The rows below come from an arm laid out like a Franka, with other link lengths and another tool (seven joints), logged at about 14 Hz.
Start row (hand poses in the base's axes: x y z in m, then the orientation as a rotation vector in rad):
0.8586 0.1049 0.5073 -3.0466 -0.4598 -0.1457
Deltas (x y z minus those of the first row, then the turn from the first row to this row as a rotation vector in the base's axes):
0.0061 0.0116 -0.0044 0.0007 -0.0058 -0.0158
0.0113 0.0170 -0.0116 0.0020 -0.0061 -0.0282
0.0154 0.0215 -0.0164 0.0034 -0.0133 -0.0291
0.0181 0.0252 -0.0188 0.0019 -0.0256 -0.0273
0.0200 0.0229 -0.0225 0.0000 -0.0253 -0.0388
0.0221 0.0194 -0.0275 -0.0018 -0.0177 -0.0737
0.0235 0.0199 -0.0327 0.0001 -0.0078 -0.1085
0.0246 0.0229 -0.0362 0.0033 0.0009 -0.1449
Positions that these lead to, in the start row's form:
0.8647 0.1165 0.5029 -3.0505 -0.4360 -0.1554
0.8699 0.1219 0.4957 -3.0525 -0.4170 -0.1567
0.8740 0.1264 0.4909 -3.0518 -0.4158 -0.1680
0.8767 0.1301 0.4885 -3.0535 -0.4195 -0.1865
0.8786 0.1278 0.4848 -3.0582 -0.4024 -0.1862
0.8807 0.1243 0.4798 -3.0677 -0.3490 -0.1758
0.8821 0.1248 0.4746 -3.0724 -0.2948 -0.1625
0.8832 0.1278 0.4711 -3.0752 -0.2380 -0.1512

